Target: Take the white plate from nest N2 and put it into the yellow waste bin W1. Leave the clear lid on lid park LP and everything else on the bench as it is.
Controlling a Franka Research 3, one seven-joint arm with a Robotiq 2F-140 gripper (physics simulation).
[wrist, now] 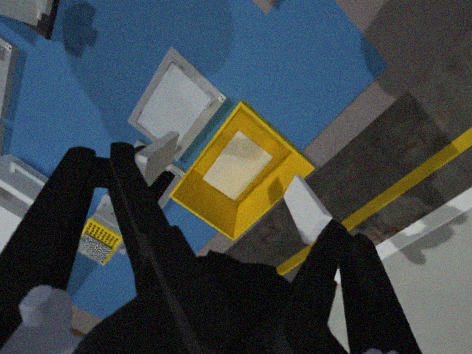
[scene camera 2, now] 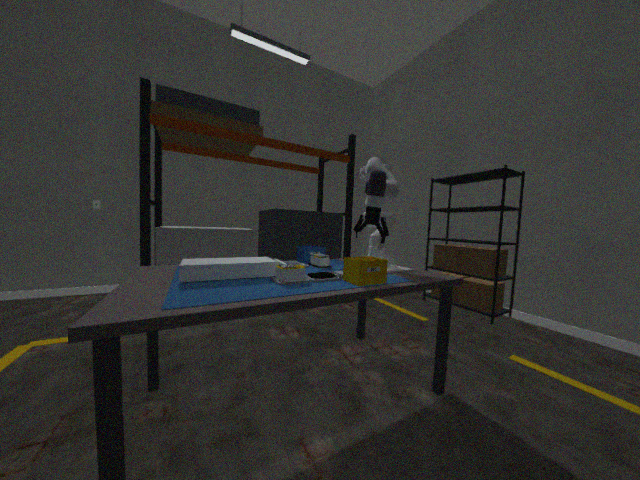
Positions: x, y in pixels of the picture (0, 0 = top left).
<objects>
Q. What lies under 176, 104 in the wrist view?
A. A pale panel.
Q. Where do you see a white plate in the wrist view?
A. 242, 159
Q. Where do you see a yellow-topped box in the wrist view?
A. At 101, 239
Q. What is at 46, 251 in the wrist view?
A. My gripper.
</objects>
